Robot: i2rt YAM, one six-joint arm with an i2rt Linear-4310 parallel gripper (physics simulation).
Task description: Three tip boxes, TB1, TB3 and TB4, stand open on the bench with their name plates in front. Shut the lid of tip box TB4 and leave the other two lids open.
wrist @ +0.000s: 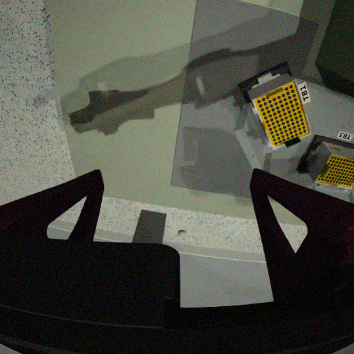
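Note:
Tip box TB1 (283, 115) stands at the right in the wrist view, with its yellow tip rack showing and a white name plate reading TB1 (304, 93) beside it. Tip box TB3 (336, 171) is at the right edge, partly cut off, its yellow rack also showing and its name plate (344, 135) above it in the picture. Tip box TB4 does not show in this view. My gripper (176, 177) is open and empty, high above the bench, to the left of both boxes in the picture.
A grey mat (220, 135) lies under the boxes on the pale green surface (120, 160). A dark green block-like object (337, 50) stands at the upper right. A small dark grey rectangle (151, 226) is at the speckled bench edge. Arm shadows cross the mat.

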